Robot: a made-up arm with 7 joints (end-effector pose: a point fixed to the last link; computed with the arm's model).
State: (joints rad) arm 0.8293 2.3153 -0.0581 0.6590 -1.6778 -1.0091 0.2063
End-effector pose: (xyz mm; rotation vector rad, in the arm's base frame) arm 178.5 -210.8 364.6 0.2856 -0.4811 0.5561
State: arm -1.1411 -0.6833 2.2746 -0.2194 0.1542 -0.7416 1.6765
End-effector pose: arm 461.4 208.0 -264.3 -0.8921 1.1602 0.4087
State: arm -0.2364 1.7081 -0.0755 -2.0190 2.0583 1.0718 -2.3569
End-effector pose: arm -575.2 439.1 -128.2 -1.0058 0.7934 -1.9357
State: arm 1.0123 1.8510 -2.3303 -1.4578 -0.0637 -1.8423 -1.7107
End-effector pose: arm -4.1 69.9 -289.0 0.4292 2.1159 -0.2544
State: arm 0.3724 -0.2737 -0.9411 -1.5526 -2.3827 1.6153 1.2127
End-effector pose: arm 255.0 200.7 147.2 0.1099 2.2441 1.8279
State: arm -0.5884 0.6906 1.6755 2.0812 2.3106 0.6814 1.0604
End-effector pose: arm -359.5 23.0 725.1 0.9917 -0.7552 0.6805
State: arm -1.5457 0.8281 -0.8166 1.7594 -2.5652 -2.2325 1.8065
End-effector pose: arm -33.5 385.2 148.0 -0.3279 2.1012 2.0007
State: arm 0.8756 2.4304 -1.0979 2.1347 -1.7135 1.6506 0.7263
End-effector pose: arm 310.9 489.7 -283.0 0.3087 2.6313 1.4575
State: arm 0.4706 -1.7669 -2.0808 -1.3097 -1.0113 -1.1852 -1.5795
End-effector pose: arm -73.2 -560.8 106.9 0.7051 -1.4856 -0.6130
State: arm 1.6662 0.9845 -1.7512 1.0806 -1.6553 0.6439 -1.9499
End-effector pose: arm -205.1 453.8 92.5 2.4632 1.4822 -0.4744
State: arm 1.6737 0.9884 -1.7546 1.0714 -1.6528 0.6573 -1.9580
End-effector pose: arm -203.5 455.3 80.5 2.4487 1.4617 -0.4698
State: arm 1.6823 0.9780 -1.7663 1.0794 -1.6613 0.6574 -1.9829
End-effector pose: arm -205.0 453.3 75.5 2.4183 1.4588 -0.4518
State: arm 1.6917 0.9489 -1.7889 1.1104 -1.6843 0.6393 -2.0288
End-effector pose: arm -210.2 447.5 79.9 2.3686 1.4786 -0.4173
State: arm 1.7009 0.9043 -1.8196 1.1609 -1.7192 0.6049 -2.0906
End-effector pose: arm -217.4 439.6 92.3 2.3060 1.5144 -0.3694
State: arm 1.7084 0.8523 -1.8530 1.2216 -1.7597 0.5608 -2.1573
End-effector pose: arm -223.9 432.0 109.1 2.2428 1.5551 -0.3157
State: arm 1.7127 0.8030 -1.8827 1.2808 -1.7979 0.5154 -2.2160
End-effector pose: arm -228.5 426.4 126.7 2.1916 1.5924 -0.2656
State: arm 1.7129 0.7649 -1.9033 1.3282 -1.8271 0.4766 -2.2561
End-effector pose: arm -231.0 422.8 142.9 2.1613 1.6226 -0.2277
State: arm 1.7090 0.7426 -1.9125 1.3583 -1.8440 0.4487 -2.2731
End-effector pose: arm -232.4 420.3 157.0 2.1542 1.6468 -0.2068
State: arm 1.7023 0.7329 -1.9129 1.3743 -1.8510 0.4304 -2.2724
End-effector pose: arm -233.3 418.1 169.2 2.1636 1.6671 -0.1999
